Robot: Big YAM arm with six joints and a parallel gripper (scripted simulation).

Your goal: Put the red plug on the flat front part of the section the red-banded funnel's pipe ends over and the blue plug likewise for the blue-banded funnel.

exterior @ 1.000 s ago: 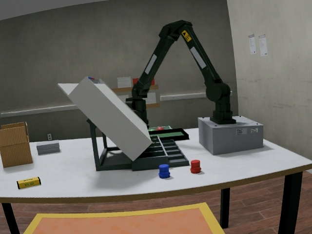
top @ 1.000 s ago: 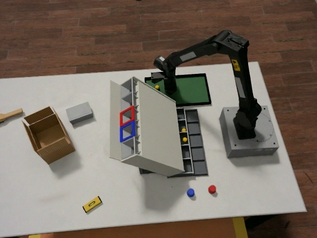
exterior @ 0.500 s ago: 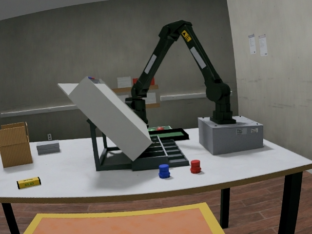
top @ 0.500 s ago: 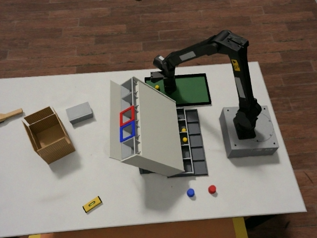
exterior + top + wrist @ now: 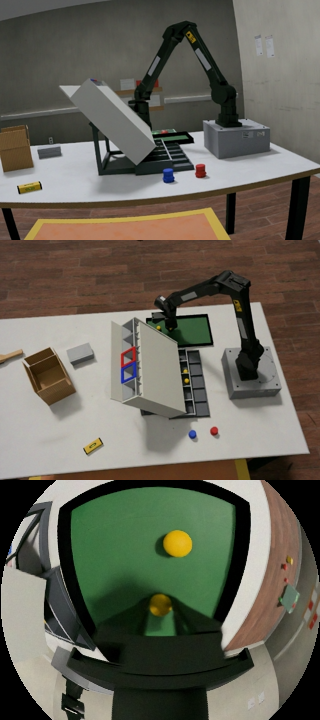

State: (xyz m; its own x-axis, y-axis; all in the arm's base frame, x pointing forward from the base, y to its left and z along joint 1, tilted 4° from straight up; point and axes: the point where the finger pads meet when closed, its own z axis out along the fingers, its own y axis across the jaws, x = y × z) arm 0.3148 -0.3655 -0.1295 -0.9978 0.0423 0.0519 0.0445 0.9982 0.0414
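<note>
Right now my hand is 5 cm past the green marble tray, 2 cm to the right of it and 1 cm above it. Round my hand: white sloped cover (34 cm to the left, 19 cm above, 10 cm ahead); cardboard box (66 cm ahead, 24 cm to the left, 5 cm above).
</note>
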